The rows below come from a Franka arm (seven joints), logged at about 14 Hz.
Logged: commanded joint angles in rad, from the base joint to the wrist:
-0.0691 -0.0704 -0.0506 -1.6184 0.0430 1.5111 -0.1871
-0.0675 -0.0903 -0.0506 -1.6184 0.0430 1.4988 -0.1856
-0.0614 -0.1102 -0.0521 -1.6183 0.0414 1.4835 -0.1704
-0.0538 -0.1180 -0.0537 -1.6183 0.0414 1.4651 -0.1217
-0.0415 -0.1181 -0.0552 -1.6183 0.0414 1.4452 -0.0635
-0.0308 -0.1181 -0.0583 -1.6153 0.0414 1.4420 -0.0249
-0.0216 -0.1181 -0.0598 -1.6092 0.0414 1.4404 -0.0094
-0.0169 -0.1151 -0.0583 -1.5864 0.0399 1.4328 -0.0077
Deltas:
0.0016 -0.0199 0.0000 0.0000 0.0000 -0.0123 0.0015
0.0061 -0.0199 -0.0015 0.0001 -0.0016 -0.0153 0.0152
0.0076 -0.0078 -0.0016 0.0000 0.0000 -0.0184 0.0487
0.0123 -0.0001 -0.0015 0.0000 0.0000 -0.0199 0.0582
0.0107 0.0000 -0.0031 0.0030 0.0000 -0.0032 0.0386
0.0092 0.0000 -0.0015 0.0061 0.0000 -0.0016 0.0155
0.0047 0.0030 0.0015 0.0228 -0.0015 -0.0076 0.0017

